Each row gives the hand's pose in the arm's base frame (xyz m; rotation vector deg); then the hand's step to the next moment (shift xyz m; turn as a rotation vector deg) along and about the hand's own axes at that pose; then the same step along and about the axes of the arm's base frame.
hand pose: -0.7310 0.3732 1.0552 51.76 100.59 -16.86
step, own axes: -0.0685 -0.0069 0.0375 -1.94 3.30 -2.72
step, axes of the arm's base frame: 0.0302 -0.0563 0.0454 0.62 3.03 3.53
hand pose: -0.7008 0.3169 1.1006 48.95 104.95 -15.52
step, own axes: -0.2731 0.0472 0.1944 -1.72 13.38 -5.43
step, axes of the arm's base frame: 0.2252 -0.1892 0.1676 5.32 11.86 6.51
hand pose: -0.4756 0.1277 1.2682 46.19 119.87 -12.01
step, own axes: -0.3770 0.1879 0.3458 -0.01 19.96 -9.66
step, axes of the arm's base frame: 0.5049 -0.1760 0.1055 5.82 19.55 8.69
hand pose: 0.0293 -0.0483 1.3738 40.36 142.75 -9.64
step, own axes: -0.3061 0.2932 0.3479 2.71 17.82 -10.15
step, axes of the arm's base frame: 0.5336 0.0239 -0.1240 2.53 19.07 7.61
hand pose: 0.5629 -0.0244 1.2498 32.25 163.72 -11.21
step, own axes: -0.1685 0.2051 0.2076 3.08 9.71 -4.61
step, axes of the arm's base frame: 0.2711 0.0921 -0.1778 0.11 10.81 2.87
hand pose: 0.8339 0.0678 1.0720 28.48 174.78 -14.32
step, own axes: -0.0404 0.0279 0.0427 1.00 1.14 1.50
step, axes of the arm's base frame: 0.0478 0.0065 -0.0437 -0.56 1.13 -1.72
